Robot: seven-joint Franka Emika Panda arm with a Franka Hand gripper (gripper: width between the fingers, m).
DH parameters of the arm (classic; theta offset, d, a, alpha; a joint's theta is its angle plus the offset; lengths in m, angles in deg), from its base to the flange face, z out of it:
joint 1: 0 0.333 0 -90
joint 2: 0 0 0 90
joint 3: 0 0.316 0.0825 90
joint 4: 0 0 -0.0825 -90
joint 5: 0 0.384 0 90
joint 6: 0 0 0.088 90
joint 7: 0 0.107 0 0
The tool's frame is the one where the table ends.
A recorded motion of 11 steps. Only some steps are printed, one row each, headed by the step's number.
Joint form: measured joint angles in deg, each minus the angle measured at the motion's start. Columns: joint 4, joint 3, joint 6, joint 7, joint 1, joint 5, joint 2.
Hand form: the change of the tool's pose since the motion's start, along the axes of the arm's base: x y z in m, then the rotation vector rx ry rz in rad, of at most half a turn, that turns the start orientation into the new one. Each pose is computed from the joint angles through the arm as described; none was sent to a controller.
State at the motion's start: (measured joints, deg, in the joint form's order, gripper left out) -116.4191 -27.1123 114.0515 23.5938 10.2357 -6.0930 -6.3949
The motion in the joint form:
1: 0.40 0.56 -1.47 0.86 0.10 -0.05 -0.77
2: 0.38 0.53 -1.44 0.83 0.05 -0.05 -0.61
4: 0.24 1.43 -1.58 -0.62 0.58 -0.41 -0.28
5: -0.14 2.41 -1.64 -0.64 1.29 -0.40 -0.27
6: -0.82 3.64 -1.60 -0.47 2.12 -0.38 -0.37
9: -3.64 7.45 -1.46 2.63 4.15 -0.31 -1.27
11: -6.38 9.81 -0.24 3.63 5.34 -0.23 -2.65
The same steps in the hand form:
1: -0.0019 0.0056 0.0075 0.0055 0.0040 -0.0048
2: -0.0017 0.0050 0.0061 0.0050 0.0067 -0.0056
4: 0.0024 0.0178 0.0025 -0.0035 0.0198 0.0466
5: 0.0054 0.0336 -0.0004 -0.0036 0.0270 0.0765
6: 0.0078 0.0530 -0.0046 -0.0031 0.0353 0.1099
9: 0.0060 0.1081 -0.0186 0.0009 0.0608 0.1593
11: -0.0012 0.1410 -0.0267 0.0036 0.0611 0.2063

